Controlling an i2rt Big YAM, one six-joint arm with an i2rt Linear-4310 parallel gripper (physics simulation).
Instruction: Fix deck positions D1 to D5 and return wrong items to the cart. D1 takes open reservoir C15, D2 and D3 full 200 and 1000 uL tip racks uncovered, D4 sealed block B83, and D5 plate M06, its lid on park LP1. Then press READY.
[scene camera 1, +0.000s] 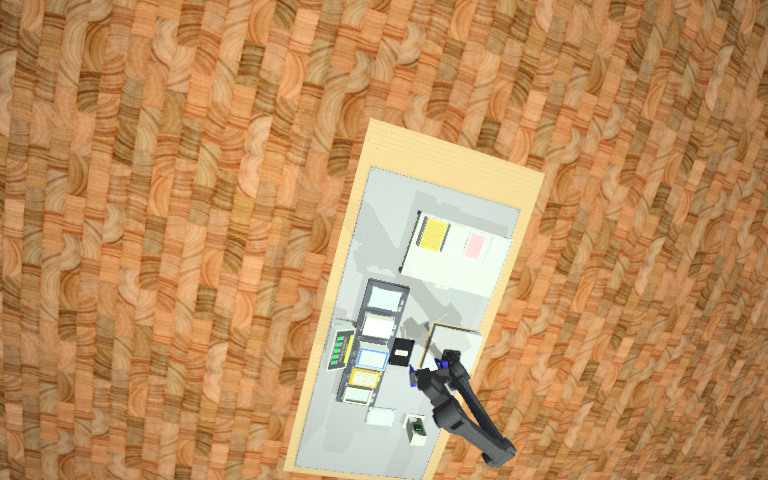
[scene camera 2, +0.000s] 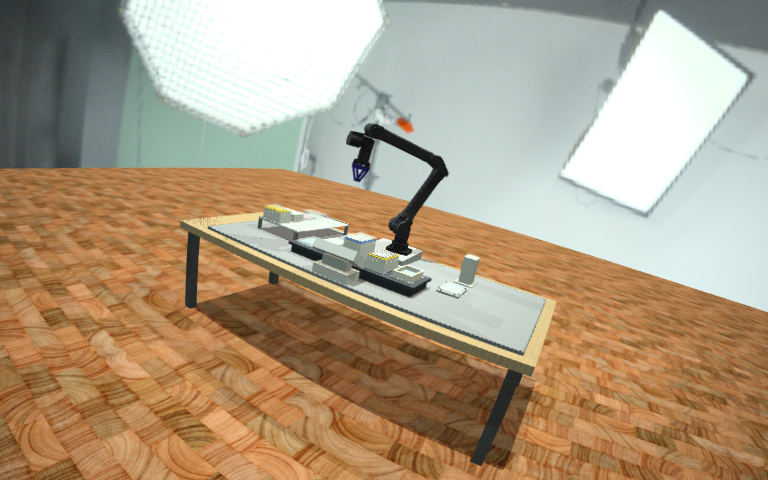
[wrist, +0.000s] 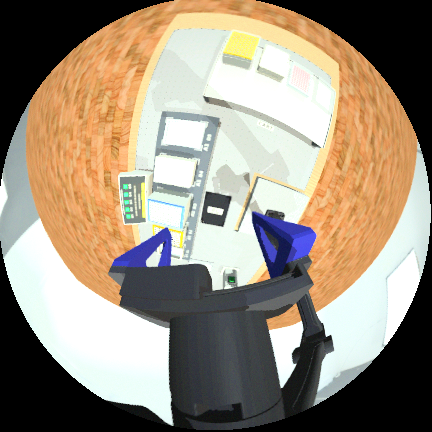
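Where they show: gripper, fingertip midpoint: (scene camera 1: 422, 362) (scene camera 2: 356, 181) (wrist: 209, 223); arm's base, link origin: (scene camera 1: 449, 360) (scene camera 2: 398, 250).
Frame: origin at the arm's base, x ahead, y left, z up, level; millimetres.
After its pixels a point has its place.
My gripper (scene camera 1: 426, 370) {x 263, y -182, z 330 mm} (scene camera 2: 358, 178) {x 263, y -182, z 330 mm} (wrist: 209, 223) {x 263, y -182, z 330 mm} is open and empty, high above the table. On the dark deck (scene camera 1: 396, 313) {x 319, y -226, z 18 mm} (wrist: 206, 160) {x 299, y -204, z 18 mm} stand a pale plate (scene camera 1: 386, 298) {x 380, y -297, z 32 mm} (wrist: 185, 133) {x 374, y -286, z 31 mm} at D5, a white block (scene camera 1: 378, 326) {x 398, y -174, z 63 mm} (wrist: 175, 171) {x 386, y -167, z 63 mm} at D4, a blue-rimmed rack (scene camera 1: 372, 358) {x 408, y -50, z 122 mm} (scene camera 2: 360, 242) {x 473, y -9, z 114 mm} (wrist: 166, 210) {x 394, y -61, z 122 mm}, a yellow-rimmed rack (scene camera 1: 364, 378) {x 419, y 80, z 84 mm} (scene camera 2: 382, 260) {x 481, y 104, z 72 mm} and a pale open reservoir (scene camera 1: 357, 395) {x 428, y 214, z 31 mm} (scene camera 2: 408, 273) {x 410, y 200, z 30 mm}. The cart (scene camera 1: 447, 274) {x 128, y -445, z 31 mm} (scene camera 2: 317, 227) {x 146, y -418, z 31 mm} (wrist: 265, 107) {x 146, y -415, z 31 mm} bears a yellow-topped rack (scene camera 1: 433, 234) {x 254, y -623, z 102 mm} (scene camera 2: 276, 213) {x 299, y -588, z 80 mm} (wrist: 241, 48) {x 250, y -583, z 102 mm}, a white box (wrist: 274, 62) {x 146, y -585, z 73 mm} and a pink plate (scene camera 1: 474, 246) {x 42, y -592, z 48 mm} (wrist: 300, 78) {x 40, y -584, z 48 mm}. Item codes are unreadable.
A panel with green marks (scene camera 1: 339, 349) {x 553, y -59, z 91 mm} (wrist: 134, 197) {x 537, y -68, z 82 mm} stands beside the deck. A black labelled pad (scene camera 1: 401, 358) {x 239, y 24, z -21 mm} (wrist: 216, 200) {x 245, y -51, z -21 mm} lies opposite it. A flat white piece (scene camera 1: 380, 416) {x 283, y 363, z -11 mm} (scene camera 2: 451, 289) {x 313, y 375, z -11 mm} lies near a box with a green button (scene camera 1: 417, 428) {x 104, y 358, z 63 mm} (wrist: 231, 279) {x 96, y 360, z 58 mm}. The arm's base is close by.
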